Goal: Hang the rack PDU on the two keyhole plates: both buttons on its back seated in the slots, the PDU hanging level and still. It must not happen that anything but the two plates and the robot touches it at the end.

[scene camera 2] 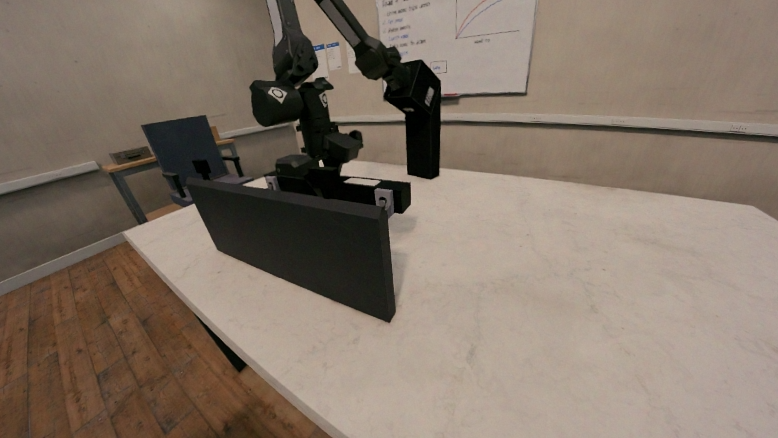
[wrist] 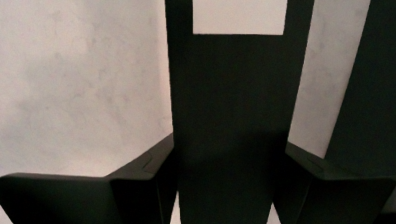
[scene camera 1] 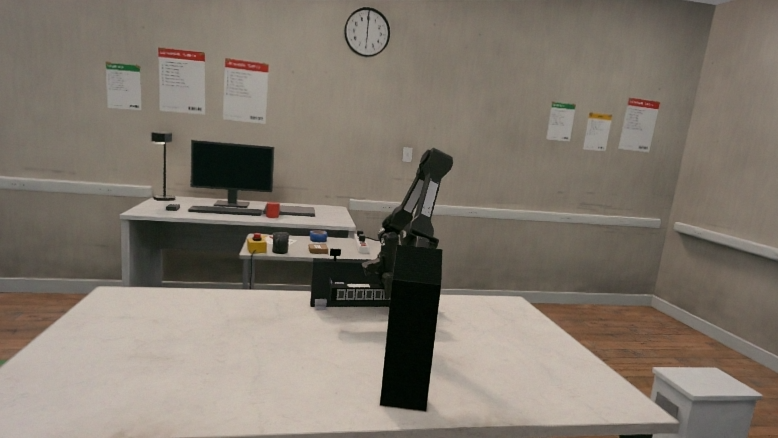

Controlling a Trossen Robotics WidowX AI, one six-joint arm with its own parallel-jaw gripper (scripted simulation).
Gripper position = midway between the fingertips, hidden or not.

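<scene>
Scene camera 2 gives me my gripper (scene camera 2: 329, 194), together with a rack PDU (scene camera 2: 353, 189) and a dark mounting panel (scene camera 2: 346, 258). In scene camera 1 I find the rack PDU again (scene camera 1: 339, 292), and the dark mounting panel (scene camera 1: 350, 273) is visible there too. As for the wrist view, it shows me my gripper (wrist: 219, 135) and the PDU (wrist: 234, 79).
</scene>
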